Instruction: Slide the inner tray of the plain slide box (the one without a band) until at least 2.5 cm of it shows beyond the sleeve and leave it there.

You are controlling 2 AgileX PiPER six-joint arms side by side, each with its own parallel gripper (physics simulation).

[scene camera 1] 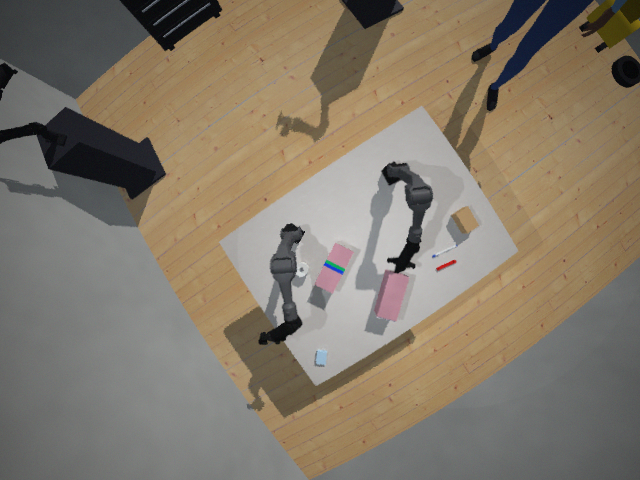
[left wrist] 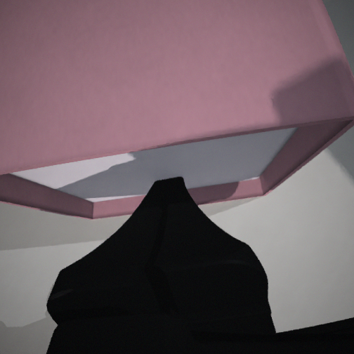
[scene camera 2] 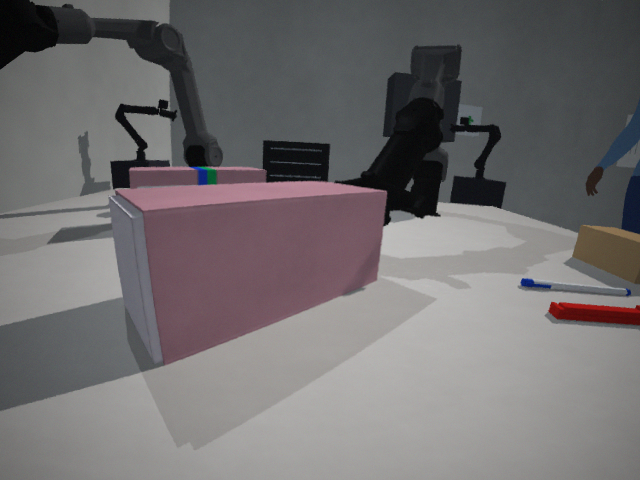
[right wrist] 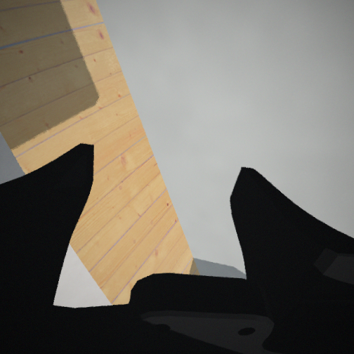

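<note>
The plain pink slide box point(scene camera 1: 392, 295) point(scene camera 2: 263, 263) point(left wrist: 165, 65) lies on the table, a sleeve around a white inner tray point(scene camera 2: 135, 279) point(left wrist: 220, 157). In scene camera 2 a thin strip of the tray stands out past the sleeve's left end. In the left wrist view the tray's near end sits recessed inside the sleeve's opening. My left gripper point(scene camera 1: 399, 270) point(left wrist: 172, 195) is shut, its fingertips at that opening and against or very close to the tray's end. My right gripper point(scene camera 1: 262, 338) point(right wrist: 166, 173) is open and empty, away from the box at the table's left edge.
A pink box with a blue and green band point(scene camera 1: 333, 267) point(scene camera 2: 165, 177) lies left of the plain box. A tan block point(scene camera 1: 465, 220) point(scene camera 2: 610, 250), a pen point(scene camera 1: 444, 251) point(scene camera 2: 578, 287) and a red object point(scene camera 1: 446, 265) point(scene camera 2: 594, 312) lie right. A light blue item point(scene camera 1: 321, 357) lies near the bottom corner.
</note>
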